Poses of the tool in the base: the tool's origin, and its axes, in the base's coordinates. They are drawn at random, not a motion.
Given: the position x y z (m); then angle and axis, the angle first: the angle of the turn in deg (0 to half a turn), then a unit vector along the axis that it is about.
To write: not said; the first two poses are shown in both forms.
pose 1, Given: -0.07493, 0.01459, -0.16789, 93.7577, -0.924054, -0.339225, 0.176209
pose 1, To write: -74.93, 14.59, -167.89, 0.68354, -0.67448, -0.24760, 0.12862
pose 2, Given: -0.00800, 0.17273, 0.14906, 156.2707, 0.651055, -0.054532, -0.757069
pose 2, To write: -8.00, 172.73, 149.06, 0.20560, 0.63715, -0.05337, -0.74090
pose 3, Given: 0.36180, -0.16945, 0.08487, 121.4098, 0.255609, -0.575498, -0.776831
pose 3, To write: 361.80, -169.45, 84.87, 0.48931, 0.22292, -0.50190, -0.67748
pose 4, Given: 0.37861, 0.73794, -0.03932, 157.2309, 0.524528, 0.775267, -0.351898
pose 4, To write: 378.61, 737.94, -39.32, 0.19739, 0.51421, 0.76001, -0.34497
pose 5, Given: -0.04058, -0.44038, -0.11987, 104.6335, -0.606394, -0.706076, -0.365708
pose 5, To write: -40.58, -440.38, -119.87, 0.61130, -0.47990, -0.55879, -0.28942
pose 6, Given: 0.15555, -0.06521, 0.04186, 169.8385, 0.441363, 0.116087, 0.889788
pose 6, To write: 155.55, -65.21, 41.86, 0.08856, 0.43963, 0.11563, 0.88629
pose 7, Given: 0.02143, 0.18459, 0.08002, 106.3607, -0.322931, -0.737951, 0.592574
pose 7, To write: 21.43, 184.59, 80.02, 0.59930, -0.25851, -0.59075, 0.47437
